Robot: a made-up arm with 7 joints. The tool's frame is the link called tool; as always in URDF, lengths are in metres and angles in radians.
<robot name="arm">
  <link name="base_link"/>
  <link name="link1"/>
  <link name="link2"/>
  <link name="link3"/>
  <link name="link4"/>
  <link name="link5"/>
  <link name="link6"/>
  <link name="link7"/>
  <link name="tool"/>
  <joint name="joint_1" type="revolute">
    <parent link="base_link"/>
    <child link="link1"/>
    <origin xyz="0 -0.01 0.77"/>
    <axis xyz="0 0 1"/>
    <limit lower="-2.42" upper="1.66"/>
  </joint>
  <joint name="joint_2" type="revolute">
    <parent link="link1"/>
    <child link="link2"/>
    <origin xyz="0 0 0.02"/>
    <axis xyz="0 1 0"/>
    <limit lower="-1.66" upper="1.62"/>
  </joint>
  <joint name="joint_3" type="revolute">
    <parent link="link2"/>
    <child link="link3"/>
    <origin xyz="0.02 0 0.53"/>
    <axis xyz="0 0 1"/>
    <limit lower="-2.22" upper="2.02"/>
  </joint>
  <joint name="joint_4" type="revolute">
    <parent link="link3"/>
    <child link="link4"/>
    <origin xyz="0.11 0 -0.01"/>
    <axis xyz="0 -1 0"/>
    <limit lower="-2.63" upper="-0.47"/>
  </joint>
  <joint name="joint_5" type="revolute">
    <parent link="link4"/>
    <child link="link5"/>
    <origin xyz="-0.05 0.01 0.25"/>
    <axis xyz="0 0 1"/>
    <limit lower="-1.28" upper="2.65"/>
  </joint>
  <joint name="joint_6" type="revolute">
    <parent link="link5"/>
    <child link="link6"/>
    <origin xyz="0.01 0 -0.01"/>
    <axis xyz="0 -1 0"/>
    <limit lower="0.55" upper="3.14"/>
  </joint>
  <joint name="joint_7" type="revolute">
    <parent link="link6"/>
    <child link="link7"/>
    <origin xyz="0.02 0.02 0"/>
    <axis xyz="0 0 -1"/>
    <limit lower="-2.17" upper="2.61"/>
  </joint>
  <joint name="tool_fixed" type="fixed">
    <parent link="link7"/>
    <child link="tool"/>
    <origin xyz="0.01 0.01 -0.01" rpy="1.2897 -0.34 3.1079"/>
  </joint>
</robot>
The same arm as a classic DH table. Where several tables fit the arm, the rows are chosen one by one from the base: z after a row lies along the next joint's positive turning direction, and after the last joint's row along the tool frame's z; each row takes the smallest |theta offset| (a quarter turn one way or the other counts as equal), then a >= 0, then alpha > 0; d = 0 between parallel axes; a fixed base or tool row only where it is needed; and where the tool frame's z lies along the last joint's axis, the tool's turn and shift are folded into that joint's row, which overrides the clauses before.
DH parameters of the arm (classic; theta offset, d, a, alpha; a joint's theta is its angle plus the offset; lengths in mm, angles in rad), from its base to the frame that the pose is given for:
base (fixed): -1.5708 0 10 0
joint_1: -1.5708 790 0 1.5708
joint_2: 0 0 -20 -1.5708
joint_3: 0 520 -110 -1.5708
joint_4: 0 -10 50 1.5708
joint_5: 0 240 -10 -1.5708
joint_6: 0 -20 -20 -1.5708
joint_7: 0.1297 13 -8.6 -1.8354
tool (fixed): 0.3528 11.6 0 0
Joint limits (rad, base to tool): -2.42..1.66 -1.66..1.62 -2.22..2.02 -2.63..-0.47 -1.28..2.65 0.55..3.14 -2.17..2.61

